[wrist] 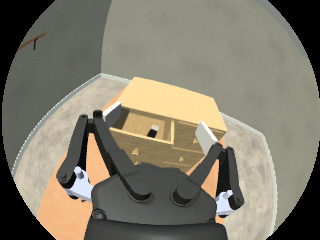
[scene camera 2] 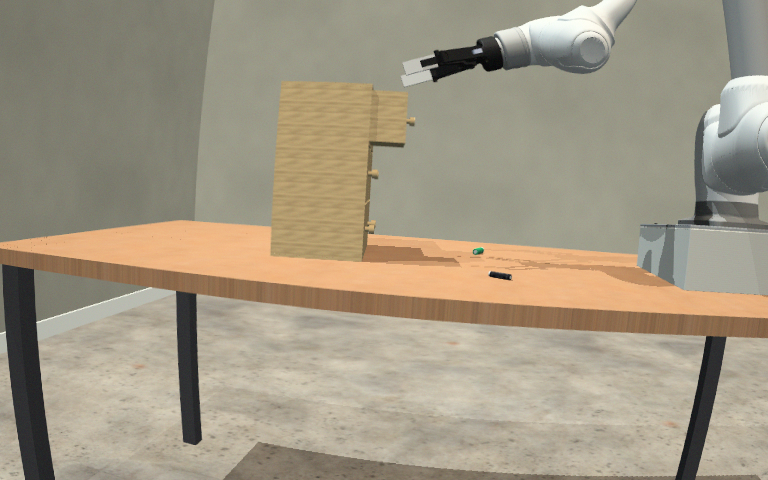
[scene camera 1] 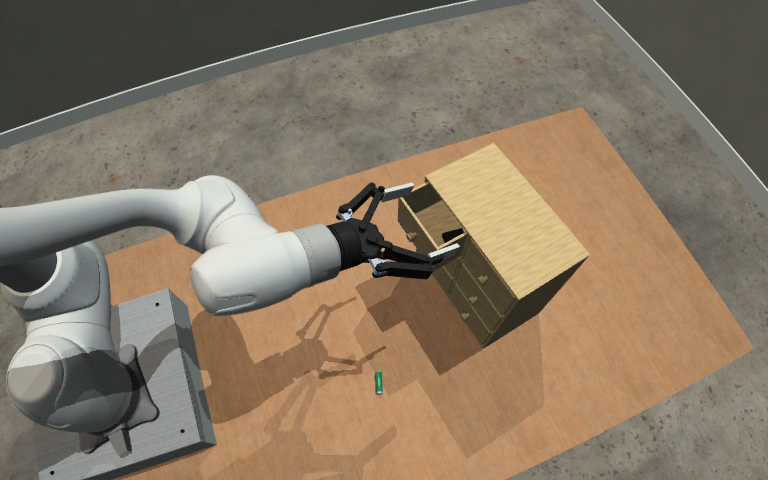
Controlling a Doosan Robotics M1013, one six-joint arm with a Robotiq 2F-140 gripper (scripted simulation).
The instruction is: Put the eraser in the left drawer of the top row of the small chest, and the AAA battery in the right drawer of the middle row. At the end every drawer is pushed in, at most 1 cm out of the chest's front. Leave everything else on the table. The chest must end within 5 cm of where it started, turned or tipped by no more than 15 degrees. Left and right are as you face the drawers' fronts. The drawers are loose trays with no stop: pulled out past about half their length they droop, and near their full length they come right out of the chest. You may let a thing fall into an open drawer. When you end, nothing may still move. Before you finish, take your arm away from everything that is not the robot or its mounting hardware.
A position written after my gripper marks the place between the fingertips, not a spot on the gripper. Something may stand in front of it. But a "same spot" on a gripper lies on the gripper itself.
My gripper shows in the wrist view, in scene camera 2 (403, 75) and in scene camera 1. A wooden chest shows in the wrist view, in scene camera 2 (319, 191) and in scene camera 1. One and the same spot on my gripper: (wrist: 72, 176) is (scene camera 1: 346, 210). One and the same spot on the wooden chest: (wrist: 142, 95) is (scene camera 1: 466, 182).
